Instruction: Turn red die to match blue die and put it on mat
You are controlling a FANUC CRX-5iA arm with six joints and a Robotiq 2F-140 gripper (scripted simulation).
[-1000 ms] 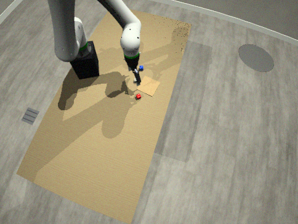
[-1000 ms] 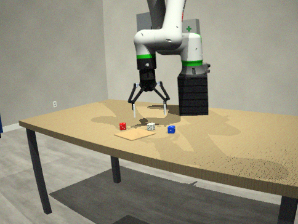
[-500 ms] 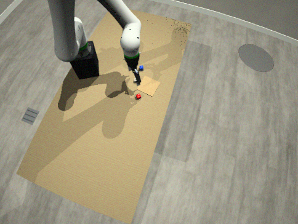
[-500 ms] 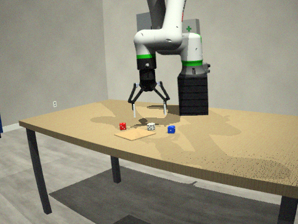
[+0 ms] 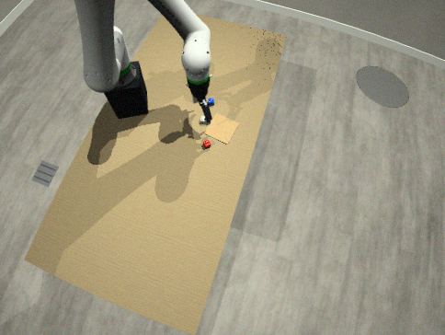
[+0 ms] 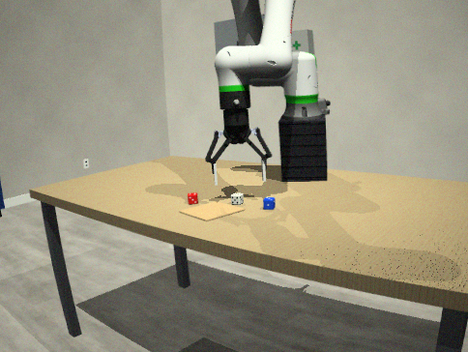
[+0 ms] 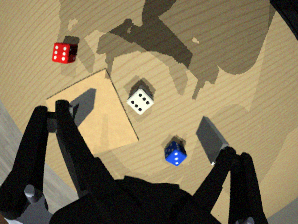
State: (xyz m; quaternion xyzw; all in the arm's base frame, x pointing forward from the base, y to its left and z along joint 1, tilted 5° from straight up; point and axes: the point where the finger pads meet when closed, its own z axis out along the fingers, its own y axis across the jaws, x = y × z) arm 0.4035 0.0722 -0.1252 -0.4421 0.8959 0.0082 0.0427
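Now: the red die 130 mm to the right of my hand, 90 mm ahead of it and 60 mm below it. Also, from my hand: blue die 120 mm to the left, 60 mm below, 10 mm behind; tan mat 120 mm ahead, 70 mm below; white die 60 mm below, 10 mm to the right, 10 mm ahead.
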